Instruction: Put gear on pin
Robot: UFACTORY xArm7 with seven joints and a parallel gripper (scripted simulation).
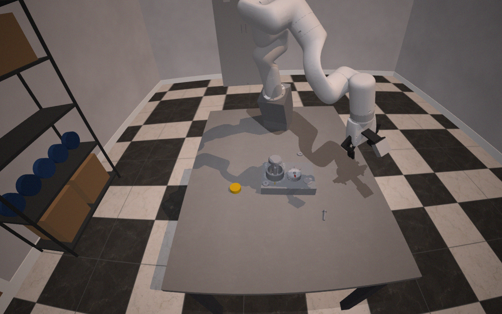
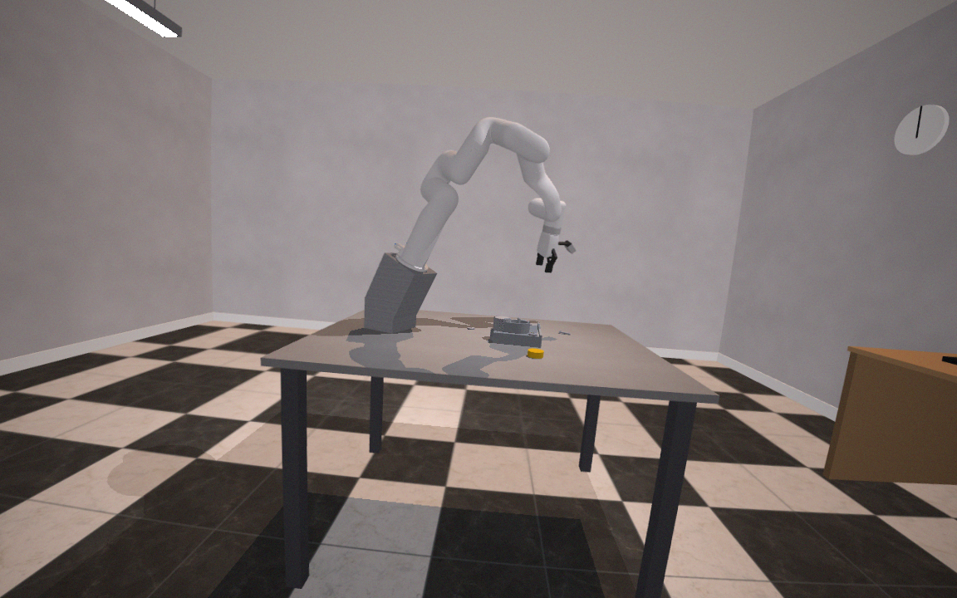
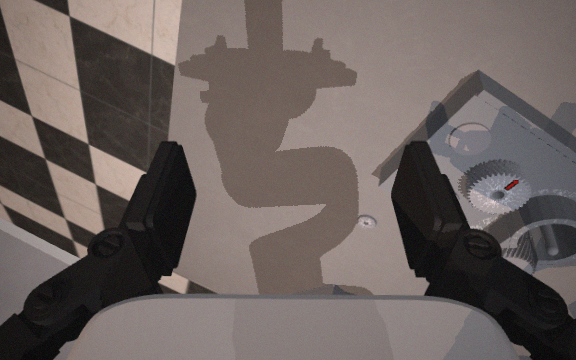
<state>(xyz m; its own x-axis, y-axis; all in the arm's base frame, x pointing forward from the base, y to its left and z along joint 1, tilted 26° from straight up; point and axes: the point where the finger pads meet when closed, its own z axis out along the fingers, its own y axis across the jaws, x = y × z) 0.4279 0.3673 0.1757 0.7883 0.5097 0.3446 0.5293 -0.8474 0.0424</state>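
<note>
My hand is 7 cm past the gear, 23 cm to the left of it and 22 cm above it. The rest, counted from my hand: yellow disc 49 cm to the right, 26 cm below; small bolt 10 cm ahead, 10 cm to the right, 26 cm below; pale round disc 4 cm behind, 17 cm to the right, 23 cm below.
</note>
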